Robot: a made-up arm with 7 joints.
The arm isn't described. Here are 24 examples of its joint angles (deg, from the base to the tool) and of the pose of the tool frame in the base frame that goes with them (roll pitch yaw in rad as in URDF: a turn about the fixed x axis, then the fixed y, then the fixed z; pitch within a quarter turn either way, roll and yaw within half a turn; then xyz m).
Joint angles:
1: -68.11 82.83 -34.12 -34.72 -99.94 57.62 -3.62
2: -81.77 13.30 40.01 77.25 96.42 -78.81 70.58
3: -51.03 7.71 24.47 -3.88 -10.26 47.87 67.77
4: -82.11 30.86 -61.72 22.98 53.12 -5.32 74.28
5: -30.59 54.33 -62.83 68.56 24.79 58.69 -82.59
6: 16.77 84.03 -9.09 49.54 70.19 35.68 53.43
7: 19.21 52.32 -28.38 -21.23 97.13 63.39 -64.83
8: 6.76 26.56 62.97 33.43 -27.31 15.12 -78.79
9: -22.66 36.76 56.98 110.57 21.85 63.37 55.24
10: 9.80 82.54 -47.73 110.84 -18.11 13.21 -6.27
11: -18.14 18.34 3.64 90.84 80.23 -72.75 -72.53
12: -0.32 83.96 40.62 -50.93 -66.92 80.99 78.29
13: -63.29 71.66 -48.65 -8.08 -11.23 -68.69 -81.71
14: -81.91 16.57 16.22 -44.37 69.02 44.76 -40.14
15: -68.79 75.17 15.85 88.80 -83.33 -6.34 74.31
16: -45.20 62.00 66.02 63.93 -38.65 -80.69 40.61
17: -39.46 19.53 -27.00 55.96 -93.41 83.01 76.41
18: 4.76 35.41 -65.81 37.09 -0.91 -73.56 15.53
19: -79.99 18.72 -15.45 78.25 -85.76 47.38 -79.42
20: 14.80 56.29 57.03 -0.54 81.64 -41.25 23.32
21: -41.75 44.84 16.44 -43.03 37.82 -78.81 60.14
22: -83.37 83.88 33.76 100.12 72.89 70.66 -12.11
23: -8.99 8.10 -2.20 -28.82 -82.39 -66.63 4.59
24: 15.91 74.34 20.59 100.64 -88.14 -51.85 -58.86
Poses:
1: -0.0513 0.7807 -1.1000 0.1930 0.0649 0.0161
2: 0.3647 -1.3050 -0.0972 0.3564 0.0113 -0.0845
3: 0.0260 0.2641 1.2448 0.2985 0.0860 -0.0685
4: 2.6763 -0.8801 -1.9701 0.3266 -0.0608 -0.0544
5: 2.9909 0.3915 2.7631 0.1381 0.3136 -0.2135
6: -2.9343 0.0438 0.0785 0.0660 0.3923 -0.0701
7: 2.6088 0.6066 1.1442 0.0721 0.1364 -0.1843
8: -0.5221 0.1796 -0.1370 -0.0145 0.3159 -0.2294
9: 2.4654 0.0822 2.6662 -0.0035 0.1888 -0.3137
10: 2.4128 -0.3508 2.0243 -0.0606 0.4071 0.0356
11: -0.5438 0.2761 -2.7378 0.0417 0.1086 -0.3512
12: 1.0169 -0.4819 0.8367 0.1360 0.1339 0.0167
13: 1.2750 1.0944 -2.1379 0.2236 0.0723 -0.0084
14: 0.3850 -0.9413 0.5082 0.1484 0.0787 0.1221
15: -0.4637 0.9858 2.1975 0.1915 0.3803 -0.0059
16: -1.5127 -0.0607 2.6206 0.1149 0.3600 -0.0255
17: 2.6002 0.8948 2.4792 0.2026 0.0405 -0.2795
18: -0.0543 0.0751 -0.9248 -0.0323 0.0742 -0.3037
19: -1.2734 -0.7366 -1.1900 0.3653 0.0267 -0.1273
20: 2.4871 -0.0409 -0.1867 0.1054 0.2956 -0.0395
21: 2.8264 -0.3237 -2.9308 0.1343 0.0670 0.0130
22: 1.4646 0.6467 2.3156 0.1200 0.3734 0.0055
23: -1.8413 -0.3136 1.1006 0.1543 0.0914 -0.1282
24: 0.7460 -0.1364 0.7522 -0.0952 0.3942 -0.0285
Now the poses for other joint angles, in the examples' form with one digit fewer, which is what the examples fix.
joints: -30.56 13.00 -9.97 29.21 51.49 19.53 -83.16
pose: -0.797 1.185 -2.140 0.256 0.061 -0.246
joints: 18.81 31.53 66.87 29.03 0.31 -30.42 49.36
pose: 0.362 -0.737 1.804 -0.043 0.334 -0.146
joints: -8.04 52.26 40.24 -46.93 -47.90 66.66 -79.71
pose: -0.184 0.413 -1.444 0.144 0.161 -0.014
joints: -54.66 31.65 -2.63 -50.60 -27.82 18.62 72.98
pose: -0.931 -0.719 0.910 0.165 0.021 0.053
